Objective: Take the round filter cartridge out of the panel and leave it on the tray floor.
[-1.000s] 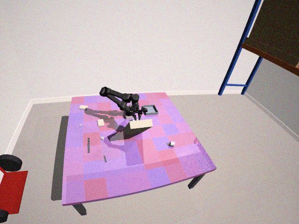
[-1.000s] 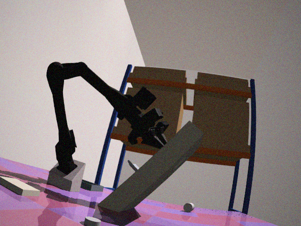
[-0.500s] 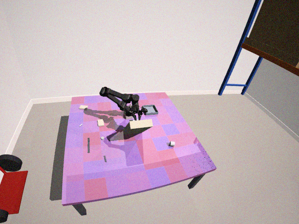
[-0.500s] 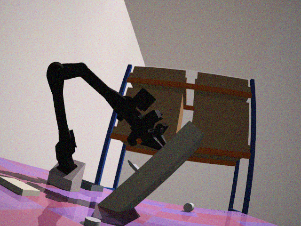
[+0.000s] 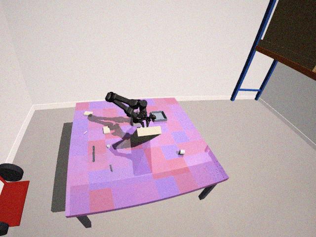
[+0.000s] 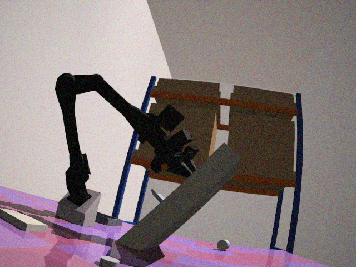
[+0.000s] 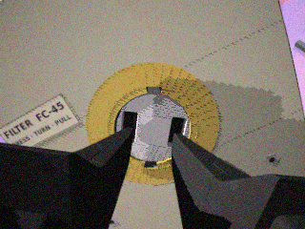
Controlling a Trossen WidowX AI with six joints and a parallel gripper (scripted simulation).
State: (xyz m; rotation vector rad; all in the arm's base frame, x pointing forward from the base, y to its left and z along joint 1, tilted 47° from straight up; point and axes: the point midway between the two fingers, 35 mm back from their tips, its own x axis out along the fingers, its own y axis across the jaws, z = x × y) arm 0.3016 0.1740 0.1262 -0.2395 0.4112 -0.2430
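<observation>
The white round filter cartridge lies 2 cm ahead of my gripper tip and 1 cm below it. Also, from my gripper tip: sloped service panel (8 cm below, 3 cm behind); grey tray (43 cm behind, 24 cm to the left, 22 cm below).
</observation>
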